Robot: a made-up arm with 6 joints. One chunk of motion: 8 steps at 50 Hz.
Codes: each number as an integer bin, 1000 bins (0 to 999) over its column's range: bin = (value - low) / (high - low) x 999, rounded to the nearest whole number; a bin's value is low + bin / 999 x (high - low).
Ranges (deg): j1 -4..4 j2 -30..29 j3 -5..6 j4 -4..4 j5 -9..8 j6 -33..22
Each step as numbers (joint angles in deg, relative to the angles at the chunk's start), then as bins.
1 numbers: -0.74 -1.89 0.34 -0.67 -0.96 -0.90
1 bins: 407 476 485 416 472 583
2 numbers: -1.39 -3.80 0.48 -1.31 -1.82 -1.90
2 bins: 326 444 498 336 422 565
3 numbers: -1.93 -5.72 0.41 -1.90 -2.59 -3.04
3 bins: 258 411 491 262 377 544
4 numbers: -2.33 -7.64 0.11 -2.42 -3.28 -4.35
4 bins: 209 379 464 197 336 520
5 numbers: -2.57 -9.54 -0.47 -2.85 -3.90 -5.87
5 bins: 179 346 411 144 300 493
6 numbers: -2.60 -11.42 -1.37 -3.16 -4.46 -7.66
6 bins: 175 315 330 105 267 460
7 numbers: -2.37 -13.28 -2.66 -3.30 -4.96 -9.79
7 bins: 204 283 213 87 237 422
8 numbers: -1.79 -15.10 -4.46 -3.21 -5.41 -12.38
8 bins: 276 252 49 99 211 375
